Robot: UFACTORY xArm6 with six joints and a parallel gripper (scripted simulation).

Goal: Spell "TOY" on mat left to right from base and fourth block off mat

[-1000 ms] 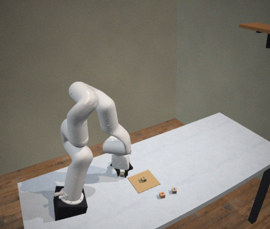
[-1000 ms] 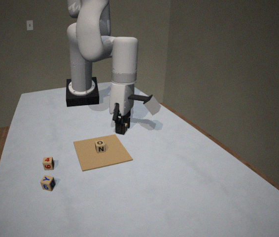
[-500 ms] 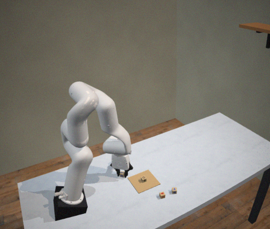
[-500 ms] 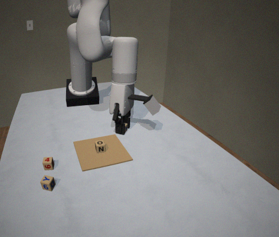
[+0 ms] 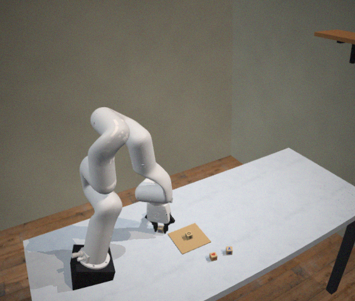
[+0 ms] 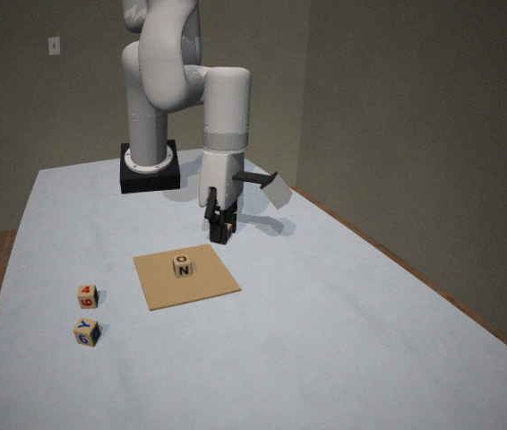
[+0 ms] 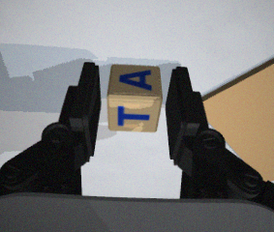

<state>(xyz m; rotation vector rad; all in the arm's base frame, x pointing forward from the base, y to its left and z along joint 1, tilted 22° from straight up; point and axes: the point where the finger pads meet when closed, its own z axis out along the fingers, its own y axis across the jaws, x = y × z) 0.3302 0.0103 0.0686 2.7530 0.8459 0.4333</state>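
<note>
Right now my hand is 60 mm short of the tan mat, 120 mm to the left of it and 20 mm above it. Also, from my hand: Y block: 120 mm ahead, 300 mm to the right, 10 mm below.
</note>
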